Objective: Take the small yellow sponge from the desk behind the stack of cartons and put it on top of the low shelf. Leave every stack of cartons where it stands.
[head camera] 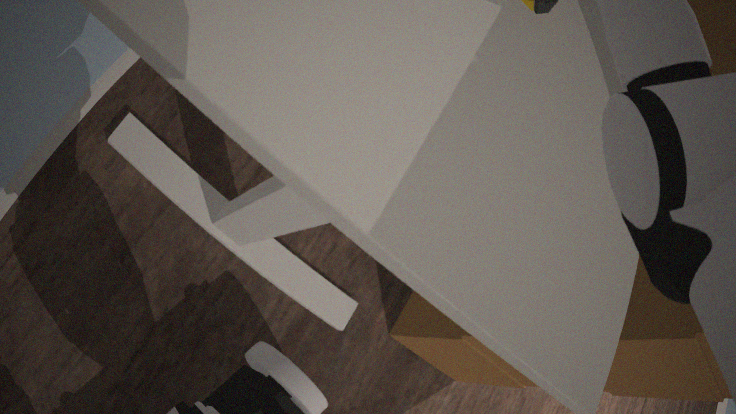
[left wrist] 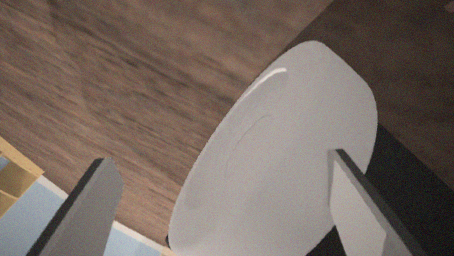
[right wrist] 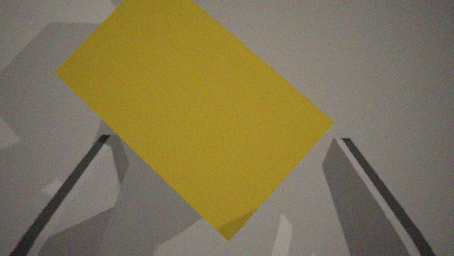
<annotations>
same spot on white desk: [right wrist: 376, 76] = [head camera: 556, 44]
</annotations>
